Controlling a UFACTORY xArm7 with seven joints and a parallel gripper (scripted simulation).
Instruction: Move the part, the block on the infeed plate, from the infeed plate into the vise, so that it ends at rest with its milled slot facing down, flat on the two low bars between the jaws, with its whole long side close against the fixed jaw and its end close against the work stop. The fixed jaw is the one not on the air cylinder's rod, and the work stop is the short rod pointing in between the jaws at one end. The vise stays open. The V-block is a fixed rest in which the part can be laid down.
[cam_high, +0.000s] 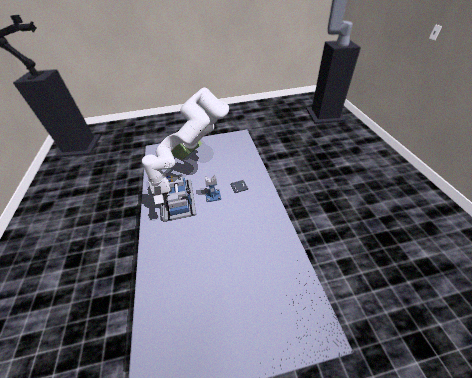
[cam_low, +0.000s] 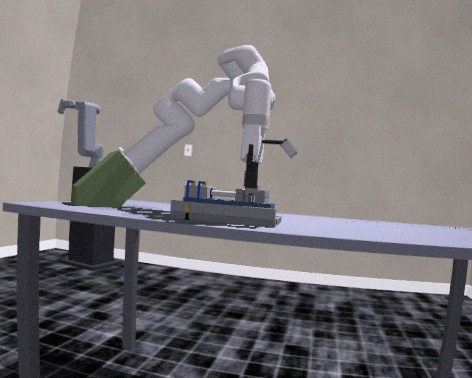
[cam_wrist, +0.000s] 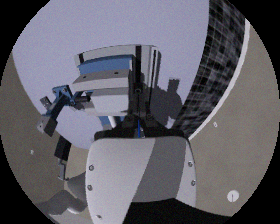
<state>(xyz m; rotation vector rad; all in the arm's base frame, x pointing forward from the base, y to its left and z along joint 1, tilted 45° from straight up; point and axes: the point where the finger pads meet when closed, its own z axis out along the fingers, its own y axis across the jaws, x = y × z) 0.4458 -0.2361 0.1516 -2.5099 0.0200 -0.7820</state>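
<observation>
Right now the part is 1 cm behind my hand, 4 cm to the left of it and 3 cm below it. Also, from my hand: air cylinder (17 cm behind, 4 cm to the left, 4 cm below); blue vise bed (8 cm behind, 5 cm to the left, 8 cm below).
</observation>
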